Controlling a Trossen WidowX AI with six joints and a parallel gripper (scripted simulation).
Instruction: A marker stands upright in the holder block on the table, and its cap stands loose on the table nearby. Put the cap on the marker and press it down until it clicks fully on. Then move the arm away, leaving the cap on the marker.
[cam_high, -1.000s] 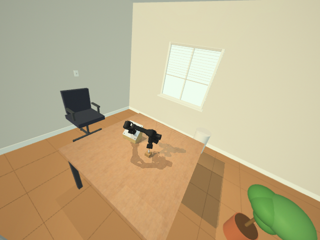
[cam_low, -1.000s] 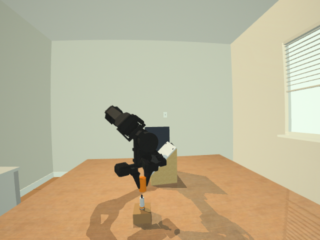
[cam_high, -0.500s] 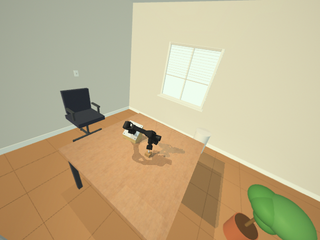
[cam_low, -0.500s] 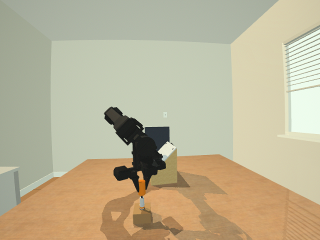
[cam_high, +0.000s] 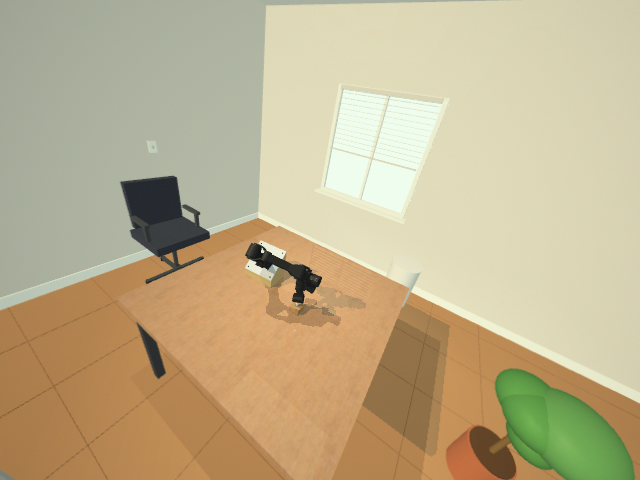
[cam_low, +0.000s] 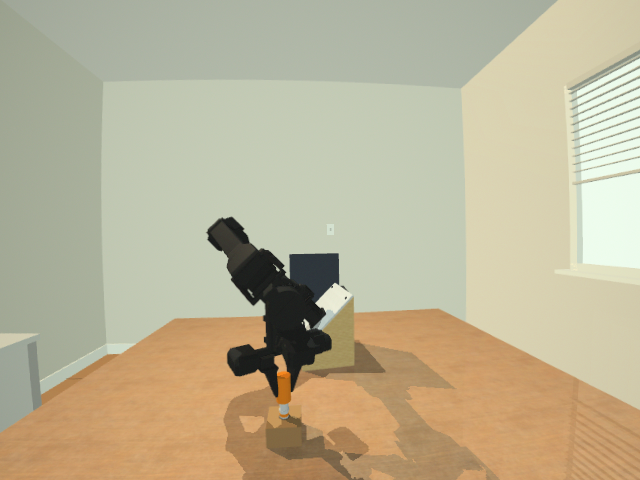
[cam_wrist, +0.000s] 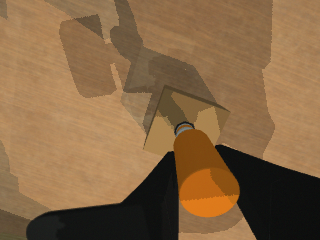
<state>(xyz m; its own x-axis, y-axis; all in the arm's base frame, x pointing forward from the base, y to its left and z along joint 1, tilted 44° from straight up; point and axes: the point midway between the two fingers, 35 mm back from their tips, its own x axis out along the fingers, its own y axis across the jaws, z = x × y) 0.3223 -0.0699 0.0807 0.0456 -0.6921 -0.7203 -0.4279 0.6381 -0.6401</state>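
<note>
My gripper tip is 7 cm above the holder block. The rest, counted from my gripper tip: orange cap 1 cm above.
</note>
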